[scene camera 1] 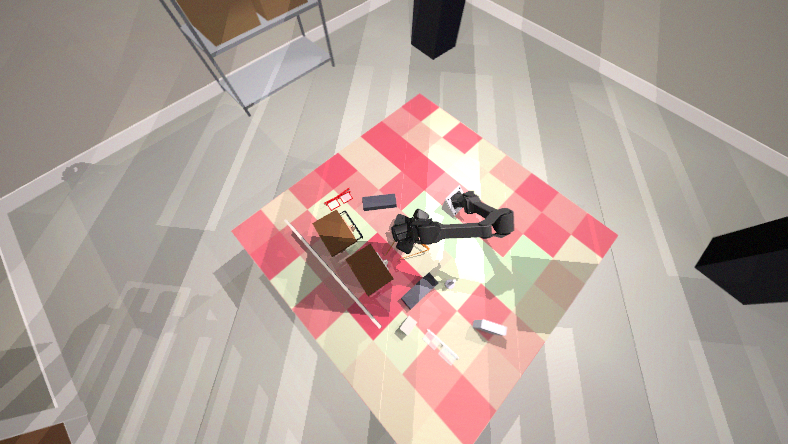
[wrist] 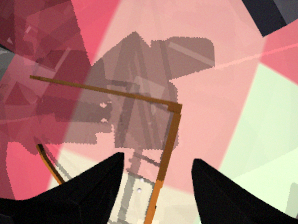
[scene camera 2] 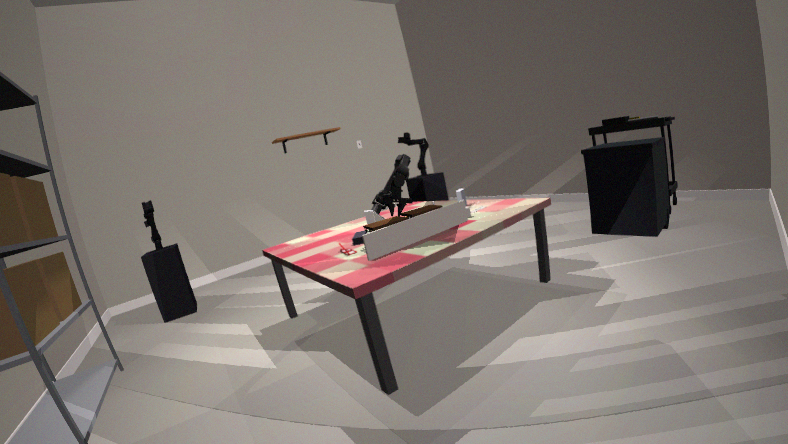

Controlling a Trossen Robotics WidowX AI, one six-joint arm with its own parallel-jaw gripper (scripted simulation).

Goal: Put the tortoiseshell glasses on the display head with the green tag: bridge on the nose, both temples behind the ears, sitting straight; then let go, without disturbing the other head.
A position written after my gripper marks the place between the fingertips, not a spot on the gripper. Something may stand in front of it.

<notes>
In view: my gripper (wrist: 158, 162) and a long white panel (scene camera 2: 391, 238).
</notes>
